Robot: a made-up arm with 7 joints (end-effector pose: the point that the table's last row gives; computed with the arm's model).
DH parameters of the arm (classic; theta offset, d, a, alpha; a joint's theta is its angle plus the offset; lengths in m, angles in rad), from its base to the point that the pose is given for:
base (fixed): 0 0 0 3.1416
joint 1: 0 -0.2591 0 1.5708
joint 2: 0 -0.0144 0 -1.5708
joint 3: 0 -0.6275 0 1.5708
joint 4: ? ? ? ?
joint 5: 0 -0.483 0 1.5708
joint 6: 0 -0.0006 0 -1.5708
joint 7: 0 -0.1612 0 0
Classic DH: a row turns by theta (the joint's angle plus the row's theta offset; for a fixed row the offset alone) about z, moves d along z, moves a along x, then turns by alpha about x.
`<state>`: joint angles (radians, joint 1 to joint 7).
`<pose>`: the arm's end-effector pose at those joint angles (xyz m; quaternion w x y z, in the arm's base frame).
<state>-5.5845 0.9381 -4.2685 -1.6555 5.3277 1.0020 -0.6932</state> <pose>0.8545 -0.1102 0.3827 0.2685 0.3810 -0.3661 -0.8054</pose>
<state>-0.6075 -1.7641 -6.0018 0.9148 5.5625 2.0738 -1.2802</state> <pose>-0.6694 -0.5276 0.4913 0.0709 0.3651 0.7301 -0.5733</pose>
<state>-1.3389 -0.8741 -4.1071 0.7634 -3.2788 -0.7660 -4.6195</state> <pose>0.1923 -1.0081 0.6726 0.8173 -0.3659 -0.4402 0.0668</pose>
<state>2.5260 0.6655 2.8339 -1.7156 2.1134 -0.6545 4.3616</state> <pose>-0.6211 -0.5727 0.3503 0.2856 -0.5331 0.0022 -0.7964</pose>
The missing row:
joint 4: 0 -0.0193 0 -1.5708
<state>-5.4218 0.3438 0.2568 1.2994 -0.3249 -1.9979 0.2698</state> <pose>0.2670 -0.5741 0.9680 0.0322 -0.7350 0.6433 -0.2119</pose>
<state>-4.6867 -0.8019 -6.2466 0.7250 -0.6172 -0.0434 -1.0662</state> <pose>-0.0407 0.5078 1.3363 0.0579 0.9976 0.0304 0.0210</pose>
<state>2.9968 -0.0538 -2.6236 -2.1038 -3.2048 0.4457 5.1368</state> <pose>-0.4678 0.1793 0.5314 0.6693 -0.1503 0.2773 -0.6727</pose>
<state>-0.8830 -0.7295 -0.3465 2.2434 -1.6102 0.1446 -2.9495</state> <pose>0.0033 0.2561 0.7430 0.7066 0.6685 -0.2288 0.0375</pose>
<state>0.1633 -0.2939 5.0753 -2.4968 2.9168 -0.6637 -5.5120</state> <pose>-0.2781 -0.3881 0.4021 0.6521 -0.1739 0.5230 0.5205</pose>
